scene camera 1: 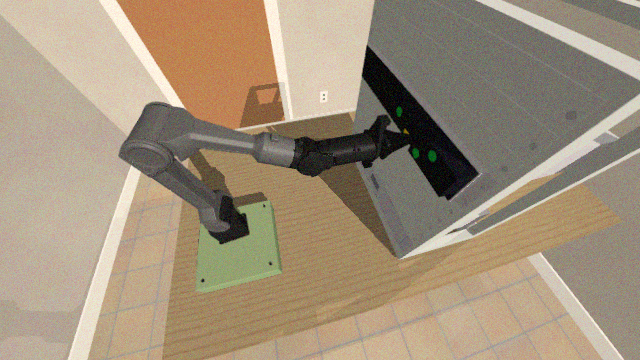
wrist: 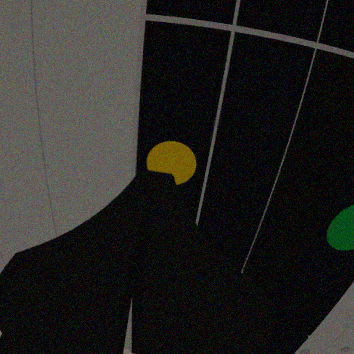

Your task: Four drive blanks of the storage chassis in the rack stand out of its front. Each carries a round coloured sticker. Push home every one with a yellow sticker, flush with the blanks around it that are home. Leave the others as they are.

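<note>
The storage chassis is a dark band across the grey rack. A yellow sticker marks one dark blank; its lower part is hidden behind the fingertips in the wrist view. Green stickers show on other blanks: one beyond the yellow one, and two on its near side. A green sticker also shows at the wrist view's right edge. My gripper is shut and empty, its tips at the yellow-stickered blank. I cannot tell whether that blank is exactly flush.
The arm stands on a green base plate on the wooden table top. Grey panels flank the dark blanks, and a light line crosses above them. The rack's large grey top extends to the right.
</note>
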